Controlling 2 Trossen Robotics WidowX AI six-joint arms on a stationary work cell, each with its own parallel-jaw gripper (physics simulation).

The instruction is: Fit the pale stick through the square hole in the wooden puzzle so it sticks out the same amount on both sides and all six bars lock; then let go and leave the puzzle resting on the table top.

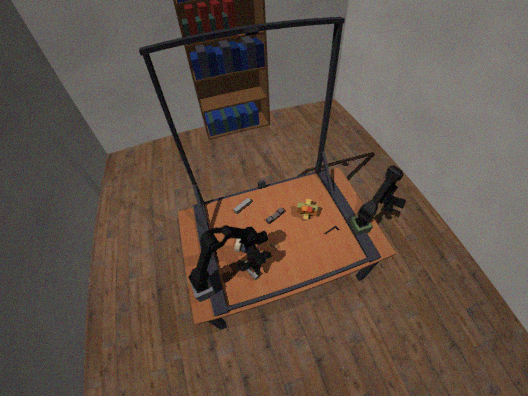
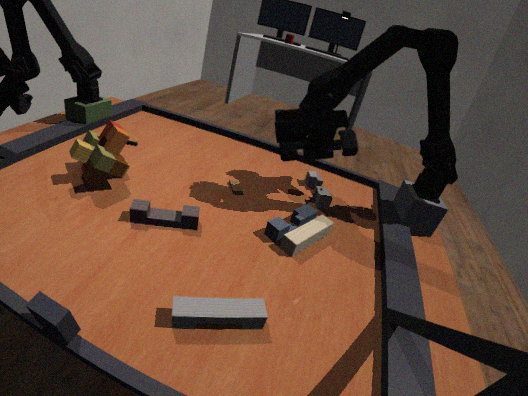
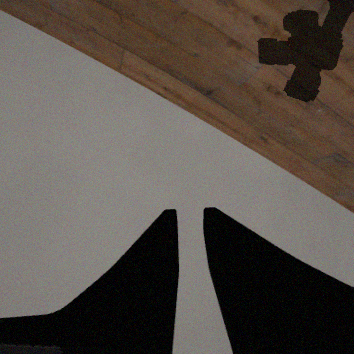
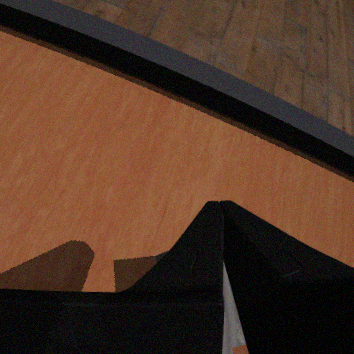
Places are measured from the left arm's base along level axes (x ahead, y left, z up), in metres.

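Where they show: left gripper, fingertip midpoint: [image 1: 397, 202] [image 3: 189, 219]; right gripper, fingertip midpoint: [image 1: 258, 275] [image 2: 314, 157] [image 4: 217, 212]; left arm's base at its link origin: [image 1: 361, 222] [image 2: 88, 99]; right arm's base at its link origin: [image 1: 201, 285] [image 2: 425, 194].
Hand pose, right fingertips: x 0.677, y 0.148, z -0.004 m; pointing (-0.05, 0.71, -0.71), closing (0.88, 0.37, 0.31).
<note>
Each offset is from my right fingertips to the top centre of the thing.
The wooden puzzle [image 1: 308, 210] [image 2: 102, 159], a cluster of yellow, green and orange-red bars, rests on the table. Its square hole cannot be made out. A pale cream stick @[0.256 m right, 0.062 m ahead, 0.035 m down] [image 1: 238, 244] [image 2: 310, 235] lies against a blue notched bar @[0.238 m right, 0.022 m ahead, 0.035 m down] [image 2: 277, 228]. A light grey bar @[0.507 m right, 0.004 m back, 0.035 m down] [image 1: 243, 205] [image 2: 219, 311] lies apart. A light grey notched piece @[0.061 m right, 0.038 m ahead, 0.035 m down] [image 1: 254, 273] [image 2: 322, 197] lies below my right gripper [image 4: 220, 202], whose fingertips meet, shut and empty, above the table. My left gripper [image 3: 189, 219] is shut but for a narrow gap, empty, and off the table beside its base.
A dark grey notched bar @[0.375 m right, 0.191 m back, 0.035 m down] [image 1: 275, 215] [image 2: 164, 215] lies between the puzzle and the light grey bar. A small brownish piece @[0.178 m right, 0.136 m back, 0.059 m down] [image 2: 236, 187] lies in the right arm's shadow. A thin black L-shaped tool @[0.173 m right, 0.499 m back, 0.059 m down] [image 1: 331, 230] lies near the puzzle. A dark rail [image 2: 250, 135] edges the table.
</note>
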